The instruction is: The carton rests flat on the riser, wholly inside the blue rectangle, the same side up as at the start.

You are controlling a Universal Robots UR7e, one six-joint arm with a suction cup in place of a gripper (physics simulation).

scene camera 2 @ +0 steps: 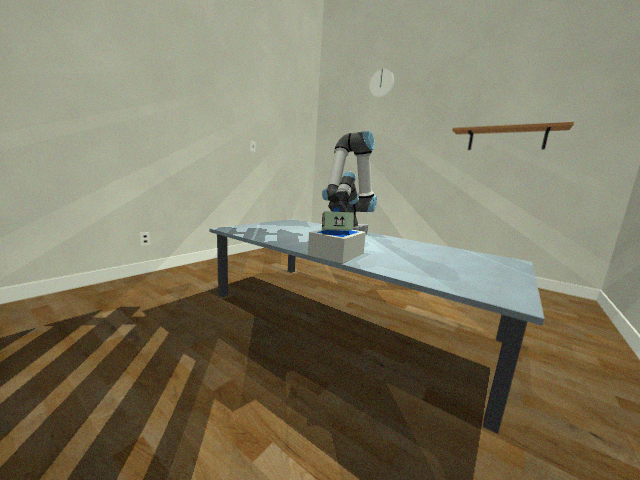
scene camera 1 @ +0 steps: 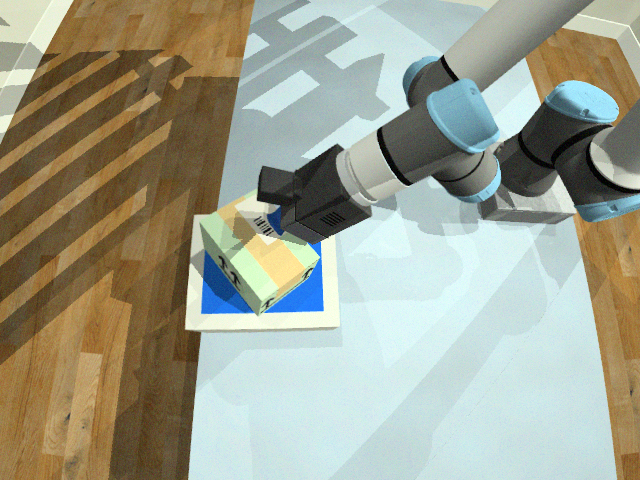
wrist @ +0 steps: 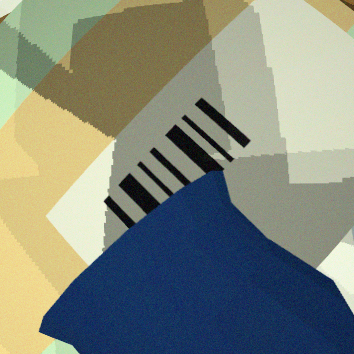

Scene:
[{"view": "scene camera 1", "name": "carton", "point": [264, 267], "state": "gripped by my suction cup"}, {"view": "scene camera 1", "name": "riser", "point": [214, 305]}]

